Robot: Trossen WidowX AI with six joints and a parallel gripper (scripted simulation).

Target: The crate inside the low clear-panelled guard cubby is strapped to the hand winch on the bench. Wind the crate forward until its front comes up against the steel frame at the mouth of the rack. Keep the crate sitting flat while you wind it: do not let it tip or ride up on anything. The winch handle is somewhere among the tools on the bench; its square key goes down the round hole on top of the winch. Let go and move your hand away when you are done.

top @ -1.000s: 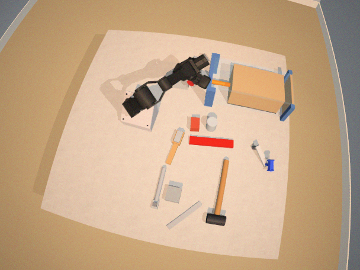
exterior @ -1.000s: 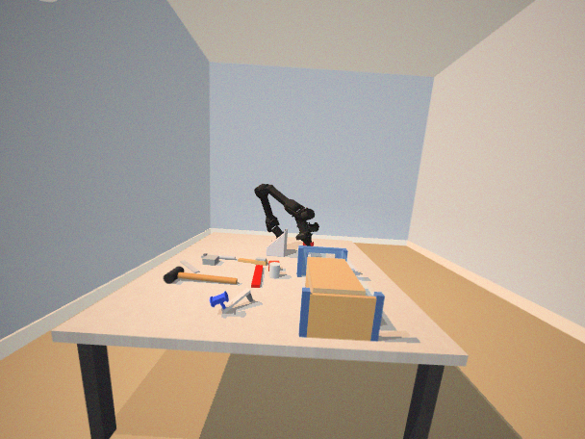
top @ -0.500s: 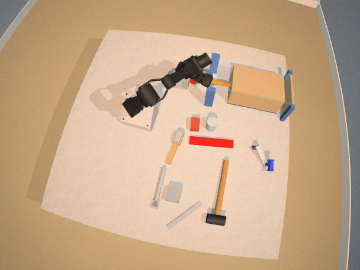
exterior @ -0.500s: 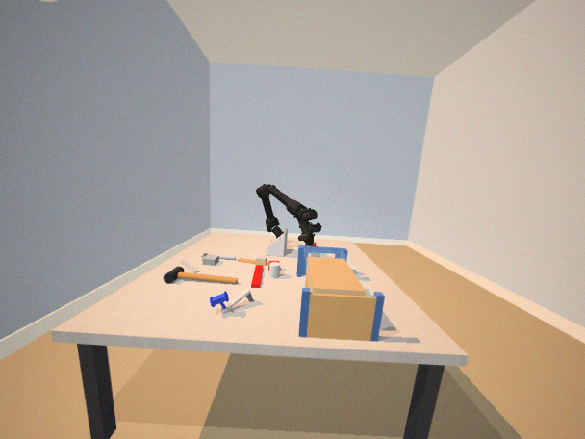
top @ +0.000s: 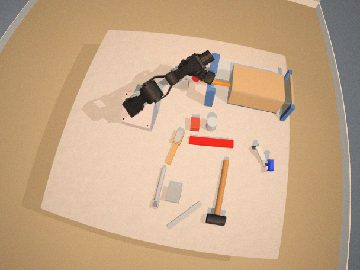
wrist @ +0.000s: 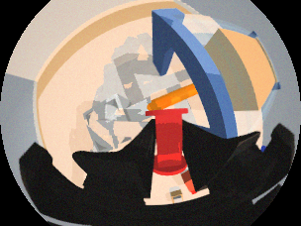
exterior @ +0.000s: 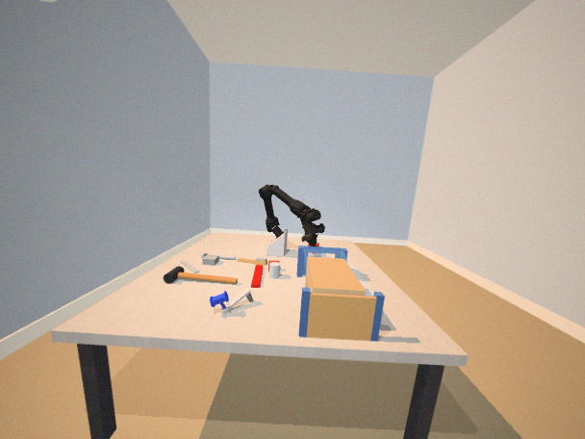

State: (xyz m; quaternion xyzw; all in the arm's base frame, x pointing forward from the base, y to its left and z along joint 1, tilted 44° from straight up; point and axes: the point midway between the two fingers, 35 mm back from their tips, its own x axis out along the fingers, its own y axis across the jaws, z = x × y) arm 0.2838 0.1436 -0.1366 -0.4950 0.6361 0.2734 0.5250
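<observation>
Right now the blue frame is 6 cm ahead of my gripper tip, 3 cm below it and 2 cm to the left of it. The rest, counted from my gripper tip: winch 11 cm behind, 10 cm below, 2 cm to the left; then red knob 1 cm to the right, 1 cm behind; then red bar 32 cm to the right, 13 cm below, 11 cm ahead.
</observation>
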